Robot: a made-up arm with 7 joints. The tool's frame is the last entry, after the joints. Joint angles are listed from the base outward.
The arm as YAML. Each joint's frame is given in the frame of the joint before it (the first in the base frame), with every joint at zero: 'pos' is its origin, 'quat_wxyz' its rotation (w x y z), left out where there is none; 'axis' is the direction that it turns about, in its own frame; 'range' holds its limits. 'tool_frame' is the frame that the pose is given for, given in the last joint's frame.
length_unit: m
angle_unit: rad
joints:
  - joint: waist
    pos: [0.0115, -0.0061, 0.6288]
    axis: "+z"
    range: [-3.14, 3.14]
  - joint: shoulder
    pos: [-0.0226, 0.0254, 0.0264]
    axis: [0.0, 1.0, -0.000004]
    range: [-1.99, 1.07]
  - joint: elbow
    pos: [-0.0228, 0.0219, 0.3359]
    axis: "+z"
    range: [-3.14, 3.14]
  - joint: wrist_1
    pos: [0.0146, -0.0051, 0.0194]
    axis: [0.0, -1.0, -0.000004]
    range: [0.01, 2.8]
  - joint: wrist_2
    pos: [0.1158, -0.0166, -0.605]
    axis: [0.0, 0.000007, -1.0]
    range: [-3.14, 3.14]
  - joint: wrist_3
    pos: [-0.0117, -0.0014, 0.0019]
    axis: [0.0, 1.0, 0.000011]
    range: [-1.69, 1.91]
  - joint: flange
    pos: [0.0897, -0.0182, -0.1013]
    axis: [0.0, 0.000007, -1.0]
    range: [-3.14, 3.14]
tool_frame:
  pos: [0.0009, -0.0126, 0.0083]
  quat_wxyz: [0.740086, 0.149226, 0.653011, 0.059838]
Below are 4 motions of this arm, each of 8 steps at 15 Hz.
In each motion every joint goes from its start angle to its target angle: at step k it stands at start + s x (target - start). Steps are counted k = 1, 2, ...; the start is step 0. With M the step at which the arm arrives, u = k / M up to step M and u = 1 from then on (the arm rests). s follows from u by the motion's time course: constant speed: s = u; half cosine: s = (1 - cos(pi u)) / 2; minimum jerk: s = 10 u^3 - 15 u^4 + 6 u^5.
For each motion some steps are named. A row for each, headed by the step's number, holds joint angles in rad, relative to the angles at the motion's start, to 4 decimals.
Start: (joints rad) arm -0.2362 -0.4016 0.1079 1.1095 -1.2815 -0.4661 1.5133
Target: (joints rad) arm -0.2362 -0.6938 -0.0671 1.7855 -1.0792 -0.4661 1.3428
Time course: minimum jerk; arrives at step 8
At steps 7, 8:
7: 0.0000 -0.2875 -0.1722 0.6651 0.1991 0.0000 -0.1678
8: 0.0000 -0.2922 -0.1750 0.6760 0.2023 0.0000 -0.1705

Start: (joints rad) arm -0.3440 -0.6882 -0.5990 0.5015 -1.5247 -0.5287 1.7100
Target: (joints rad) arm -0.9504 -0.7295 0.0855 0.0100 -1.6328 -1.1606 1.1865
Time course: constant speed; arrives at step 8
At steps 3, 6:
3: -0.2274 -0.0155 0.2567 -0.1843 -0.0405 -0.2370 -0.1963
6: -0.4548 -0.0310 0.5134 -0.3686 -0.0811 -0.4739 -0.3926

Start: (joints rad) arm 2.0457 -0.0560 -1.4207 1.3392 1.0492 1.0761 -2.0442
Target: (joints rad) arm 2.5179 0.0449 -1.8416 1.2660 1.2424 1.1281 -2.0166
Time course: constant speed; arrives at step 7
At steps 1, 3, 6, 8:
1: 0.0675 0.0144 -0.0601 -0.0105 0.0276 0.0074 0.0039
3: 0.2024 0.0432 -0.1804 -0.0314 0.0828 0.0223 0.0118
6: 0.4047 0.0865 -0.3608 -0.0627 0.1656 0.0446 0.0237
8: 0.4722 0.1009 -0.4209 -0.0732 0.1932 0.0520 0.0276

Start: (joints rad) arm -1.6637 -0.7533 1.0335 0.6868 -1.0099 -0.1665 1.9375
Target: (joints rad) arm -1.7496 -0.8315 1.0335 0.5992 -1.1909 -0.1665 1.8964
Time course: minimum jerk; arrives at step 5
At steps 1, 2, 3, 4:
1: -0.0050 -0.0045 0.0000 -0.0051 -0.0105 0.0000 -0.0024
2: -0.0273 -0.0248 0.0000 -0.0278 -0.0575 0.0000 -0.0130
3: -0.0586 -0.0534 0.0000 -0.0598 -0.1235 0.0000 -0.0281
4: -0.0809 -0.0737 0.0000 -0.0825 -0.1705 0.0000 -0.0387

